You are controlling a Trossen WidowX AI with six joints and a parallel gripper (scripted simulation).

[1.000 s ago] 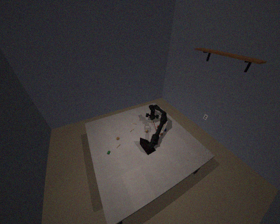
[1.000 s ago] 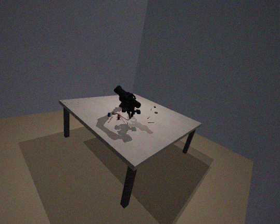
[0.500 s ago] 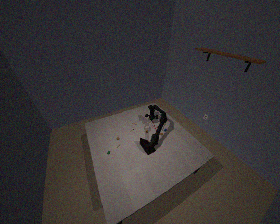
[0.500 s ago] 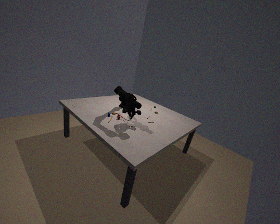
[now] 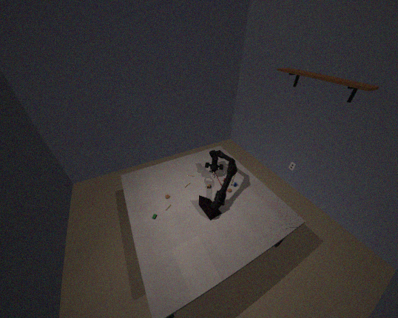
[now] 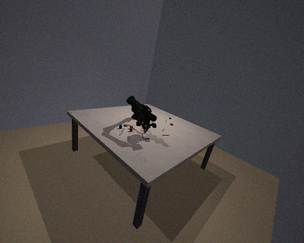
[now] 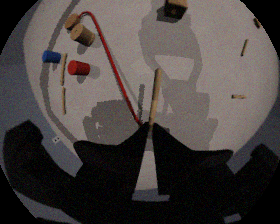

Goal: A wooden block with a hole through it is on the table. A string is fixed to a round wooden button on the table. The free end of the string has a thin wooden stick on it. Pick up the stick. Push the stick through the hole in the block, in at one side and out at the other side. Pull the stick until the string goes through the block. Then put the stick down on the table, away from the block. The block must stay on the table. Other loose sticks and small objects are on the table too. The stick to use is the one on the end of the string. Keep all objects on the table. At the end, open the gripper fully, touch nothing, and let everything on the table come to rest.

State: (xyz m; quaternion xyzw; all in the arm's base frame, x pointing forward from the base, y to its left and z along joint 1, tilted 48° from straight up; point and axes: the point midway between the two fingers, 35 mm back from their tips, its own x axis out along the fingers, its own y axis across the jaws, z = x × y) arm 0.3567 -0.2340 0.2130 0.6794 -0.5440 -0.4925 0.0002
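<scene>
The wooden block is 11 cm behind my gripper tip, 16 cm to the left of it and 2 cm below it. The rest, counted from my gripper tip: red object (15 cm behind, 3 cm to the right, 2 cm below); then blue object (25 cm behind, 7 cm to the right, 2 cm below); then thin wooden stick (1 cm behind, 1 cm to the left).
</scene>
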